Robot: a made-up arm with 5 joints.
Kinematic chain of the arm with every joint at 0, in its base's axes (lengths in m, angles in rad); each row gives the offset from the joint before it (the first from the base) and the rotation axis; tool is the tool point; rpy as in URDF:
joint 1: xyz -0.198 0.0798 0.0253 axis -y
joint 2: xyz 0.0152 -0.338 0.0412 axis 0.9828 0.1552 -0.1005
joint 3: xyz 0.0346 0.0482 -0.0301 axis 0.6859 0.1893 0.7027
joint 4: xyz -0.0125 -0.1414 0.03 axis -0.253 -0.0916 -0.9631
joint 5: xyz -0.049 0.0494 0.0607 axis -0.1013 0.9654 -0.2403
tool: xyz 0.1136 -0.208 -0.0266 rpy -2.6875 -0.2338 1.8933
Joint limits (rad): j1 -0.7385..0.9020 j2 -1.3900..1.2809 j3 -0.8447..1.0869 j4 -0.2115..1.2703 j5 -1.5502..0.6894
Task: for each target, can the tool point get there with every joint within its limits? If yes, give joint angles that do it. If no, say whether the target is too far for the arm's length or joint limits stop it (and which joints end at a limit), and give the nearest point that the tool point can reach.
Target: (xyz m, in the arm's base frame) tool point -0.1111 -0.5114 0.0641
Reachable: yes | joints 0.0132 0.2436 -0.1035 -0.0575 -0.0644
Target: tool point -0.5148 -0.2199 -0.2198
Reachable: no: joint limits stop it (at a limit: joint 1, joint 2, joint 3, joint 5) | nearest point -0.4066 -0.2234 -0.1004 | short by 0.161 m
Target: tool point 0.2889 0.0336 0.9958
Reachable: no: too far | nearest point -0.0278 -0.2351 0.3646 | short by 0.756 m
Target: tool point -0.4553 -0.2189 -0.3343
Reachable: no: joint limits stop it (at a limit: joint 1, joint 5) | nearest point -0.3149 -0.2292 -0.2088 | short by 0.189 m
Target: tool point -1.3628 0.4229 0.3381
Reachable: no: too far | nearest point -0.4825 -0.1111 0.1120 | short by 1.054 m
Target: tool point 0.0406 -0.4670 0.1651
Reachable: yes | joints -0.0214 -0.2075 0.6180 0.0542 -1.3744
